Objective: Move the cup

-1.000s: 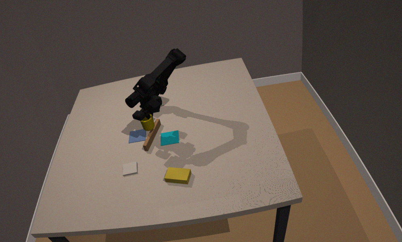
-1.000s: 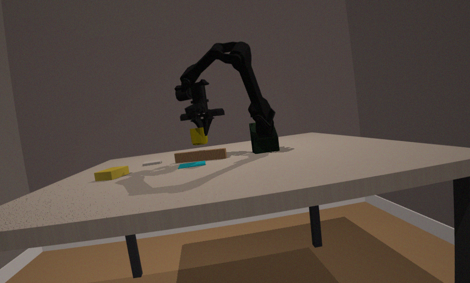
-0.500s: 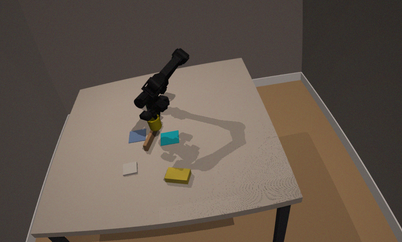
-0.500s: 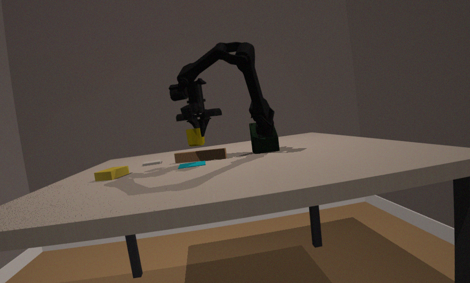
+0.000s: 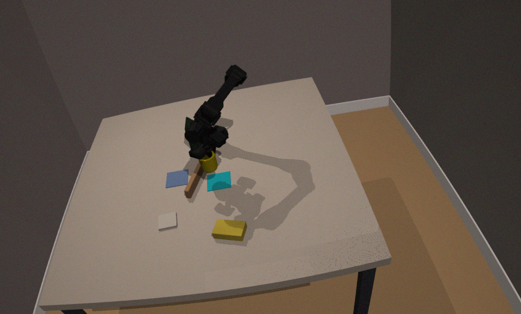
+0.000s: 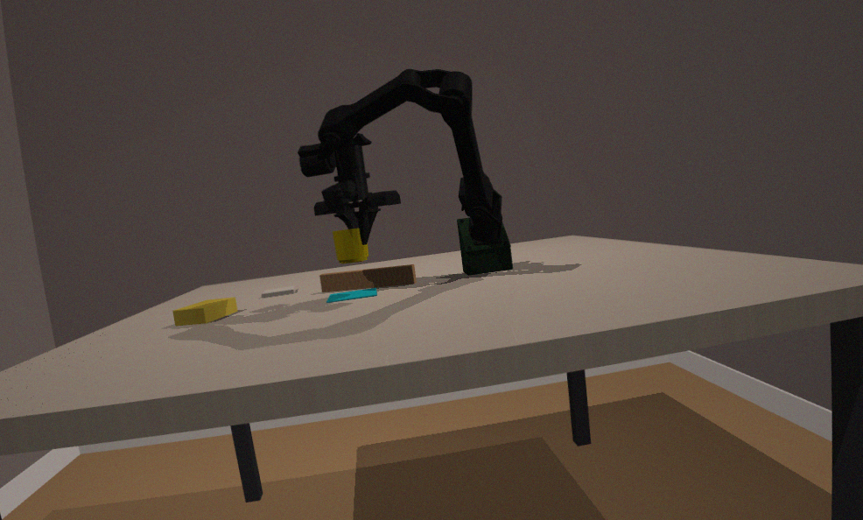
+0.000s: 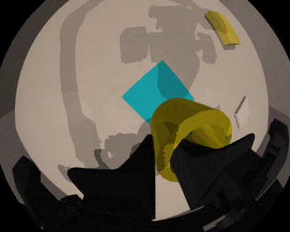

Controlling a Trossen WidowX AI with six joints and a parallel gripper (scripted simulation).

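The cyan pad lies 3 cm ahead of my gripper tip and 11 cm below it. From my gripper tip the other things lie so: yellow cup: 2 cm ahead, 2 cm to the right; wooden bar: 9 cm to the right, 9 cm below; marble: 2 cm ahead, 3 cm to the right, 2 cm below.
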